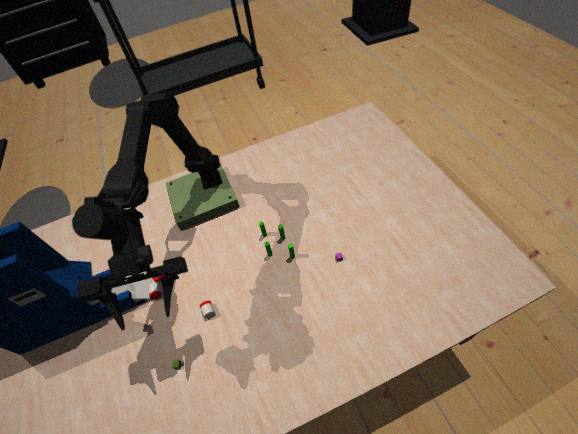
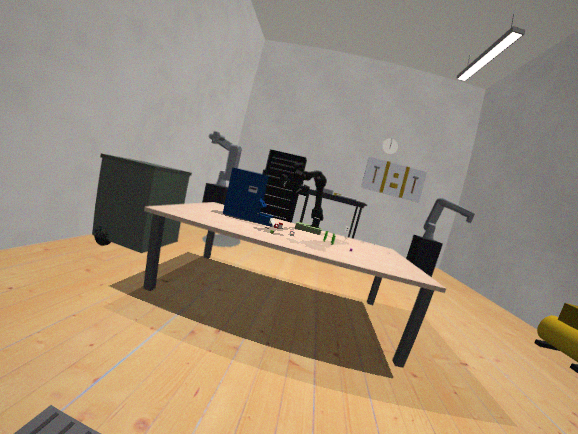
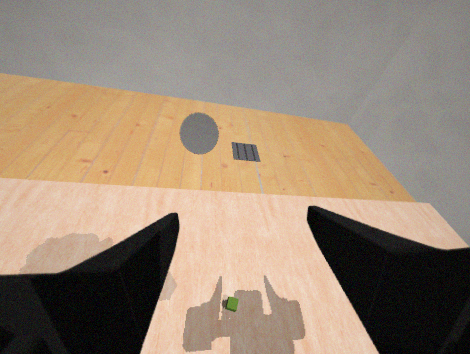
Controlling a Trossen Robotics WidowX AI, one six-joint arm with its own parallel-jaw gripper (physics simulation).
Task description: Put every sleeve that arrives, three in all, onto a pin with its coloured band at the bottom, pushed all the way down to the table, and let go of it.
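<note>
My gripper (image 1: 145,321) (image 3: 243,216) is open and empty, raised above the table in front of the blue dispenser. A white sleeve with a red band (image 1: 208,311) (image 2: 292,233) lies apart from the gripper, seemingly on its side, its red end towards the arm's base. Two more red bands, one a sleeve's red end (image 1: 155,295), show at the dispenser's white outlet (image 1: 134,289), partly behind the fingers; how those sleeves lie is unclear. Four green pins, among them a front right pin (image 1: 291,251) and a back left pin (image 1: 262,229), stand upright and bare.
The blue dispenser (image 1: 35,295) (image 2: 245,195) stands at the left. A small green cube (image 1: 176,364) (image 3: 232,304) lies near the front, and a magenta cube (image 1: 339,257) (image 2: 351,249) right of the pins. The arm stands on a green base plate (image 1: 185,202).
</note>
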